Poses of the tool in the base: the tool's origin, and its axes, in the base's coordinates. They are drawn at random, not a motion.
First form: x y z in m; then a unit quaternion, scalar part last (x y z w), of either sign.
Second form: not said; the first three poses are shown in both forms.
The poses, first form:
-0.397 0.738 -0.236 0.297 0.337 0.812 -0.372
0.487 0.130 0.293 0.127 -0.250 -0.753 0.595
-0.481 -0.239 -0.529 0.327 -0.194 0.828 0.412
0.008 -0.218 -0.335 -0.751 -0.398 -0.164 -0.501
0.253 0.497 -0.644 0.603 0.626 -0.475 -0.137
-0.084 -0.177 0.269 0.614 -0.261 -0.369 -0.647
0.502 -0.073 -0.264 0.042 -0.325 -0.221 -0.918
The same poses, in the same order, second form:
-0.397 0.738 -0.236 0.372 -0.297 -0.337 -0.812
0.487 0.130 0.293 0.595 0.127 -0.250 -0.753
-0.481 -0.239 -0.529 0.412 0.327 -0.194 0.828
0.008 -0.218 -0.335 0.501 0.751 0.398 0.164
0.253 0.497 -0.644 0.137 -0.603 -0.626 0.475
-0.084 -0.177 0.269 0.647 -0.614 0.261 0.369
0.502 -0.073 -0.264 0.918 -0.042 0.325 0.221

